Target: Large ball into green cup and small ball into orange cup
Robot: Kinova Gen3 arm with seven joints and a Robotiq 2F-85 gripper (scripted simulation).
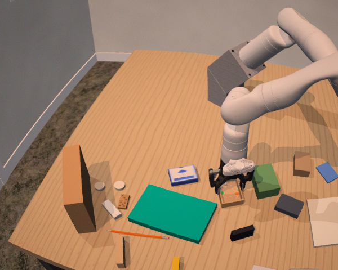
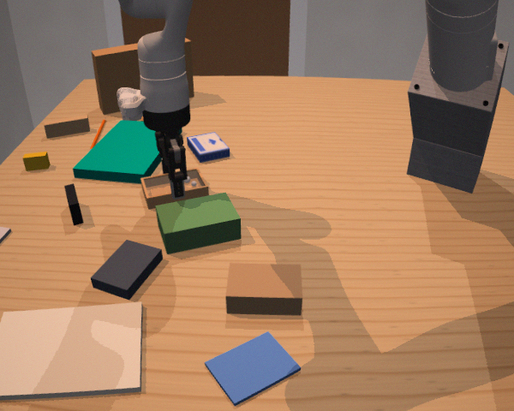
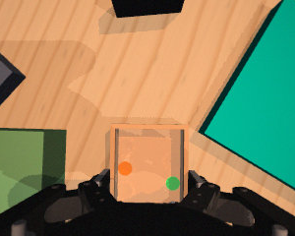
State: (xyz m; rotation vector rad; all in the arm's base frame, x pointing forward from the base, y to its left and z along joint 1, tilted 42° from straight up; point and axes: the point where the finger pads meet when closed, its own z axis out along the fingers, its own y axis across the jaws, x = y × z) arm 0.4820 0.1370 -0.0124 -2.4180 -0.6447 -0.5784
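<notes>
The wooden puzzle lies 20 mm below my hand. From my hand the other things lie so: green block (100 mm to the left, 80 mm behind, 10 mm below); teal slab (150 mm ahead, 120 mm to the right, 10 mm below); black block (140 mm ahead, 100 mm to the left, 10 mm below).
</notes>
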